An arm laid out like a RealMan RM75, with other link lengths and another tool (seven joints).
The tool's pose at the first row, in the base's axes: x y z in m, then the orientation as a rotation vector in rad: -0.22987, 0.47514, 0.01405, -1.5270, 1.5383, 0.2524
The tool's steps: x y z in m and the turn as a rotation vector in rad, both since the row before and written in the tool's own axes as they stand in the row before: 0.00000, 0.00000, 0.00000, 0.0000, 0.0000, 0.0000; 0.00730, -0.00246, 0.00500, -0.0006, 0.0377, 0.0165; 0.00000, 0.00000, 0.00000, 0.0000, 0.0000, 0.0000; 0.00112, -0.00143, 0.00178, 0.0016, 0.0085, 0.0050; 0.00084, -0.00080, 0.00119, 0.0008, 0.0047, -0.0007; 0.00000, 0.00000, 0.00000, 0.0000, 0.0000, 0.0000; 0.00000, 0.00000, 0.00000, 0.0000, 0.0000, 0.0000; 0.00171, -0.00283, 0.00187, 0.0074, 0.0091, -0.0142; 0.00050, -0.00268, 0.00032, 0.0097, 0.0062, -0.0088; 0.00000, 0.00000, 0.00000, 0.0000, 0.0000, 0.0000; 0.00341, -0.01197, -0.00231, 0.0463, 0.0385, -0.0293; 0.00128, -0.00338, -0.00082, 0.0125, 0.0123, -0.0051; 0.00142, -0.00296, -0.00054, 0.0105, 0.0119, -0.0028; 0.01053, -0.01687, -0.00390, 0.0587, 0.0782, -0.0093; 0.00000, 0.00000, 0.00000, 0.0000, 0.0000, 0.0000
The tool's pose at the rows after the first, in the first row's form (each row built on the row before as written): -0.22987, 0.47514, 0.01405, -1.5270, 1.5383, 0.2524; -0.22404, 0.47316, 0.00724, -1.5279, 1.5810, 0.2347; -0.22404, 0.47316, 0.00724, -1.5279, 1.5810, 0.2347; -0.22179, 0.47326, 0.00605, -1.5257, 1.5915, 0.2300; -0.22041, 0.47328, 0.00512, -1.5272, 1.5945, 0.2255; -0.22041, 0.47328, 0.00512, -1.5272, 1.5945, 0.2255; -0.22041, 0.47328, 0.00512, -1.5272, 1.5945, 0.2255; -0.21681, 0.47267, 0.00407, -1.5354, 1.5895, 0.2048; -0.21425, 0.47193, 0.00474, -1.5367, 1.5861, 0.1874; -0.21425, 0.47193, 0.00474, -1.5367, 1.5861, 0.1874; -0.20446, 0.46533, 0.00930, -1.5351, 1.5862, 0.1047; -0.20185, 0.46309, 0.01068, -1.5328, 1.5897, 0.0825; -0.19945, 0.46100, 0.01164, -1.5300, 1.5949, 0.0635; -0.18598, 0.44661, 0.01634, -1.5106, 1.6366, -0.0485; -0.18598, 0.44661, 0.01634, -1.5106, 1.6366, -0.0485
